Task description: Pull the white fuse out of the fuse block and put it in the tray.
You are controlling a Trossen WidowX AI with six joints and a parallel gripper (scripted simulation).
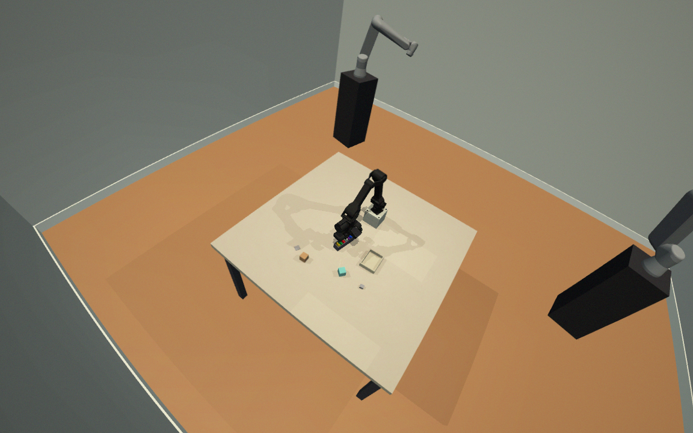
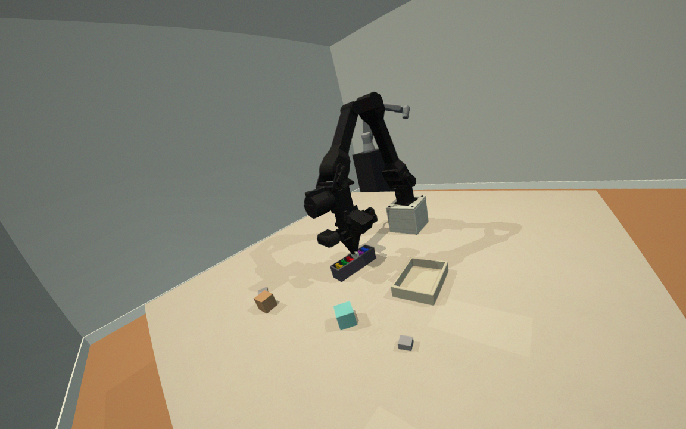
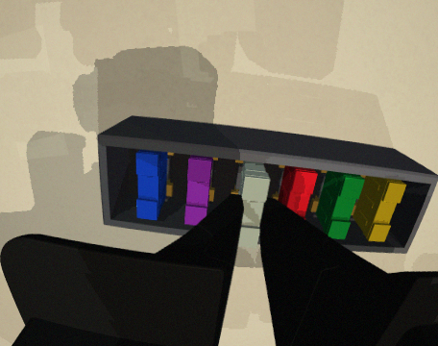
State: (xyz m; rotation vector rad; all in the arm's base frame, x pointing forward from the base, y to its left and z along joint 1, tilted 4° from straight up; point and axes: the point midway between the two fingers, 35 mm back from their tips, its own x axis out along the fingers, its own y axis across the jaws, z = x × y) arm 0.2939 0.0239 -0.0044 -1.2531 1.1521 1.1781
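Now: gripper tip 3 cm past the shallow tray, 21 cm to the right of it and 4 cm above it. Round my gripper tip: brown cube 28 cm ahead, 6 cm to the right, 3 cm below; teal cube 16 cm ahead, 15 cm to the left, 3 cm below; white fuse 1 cm below.
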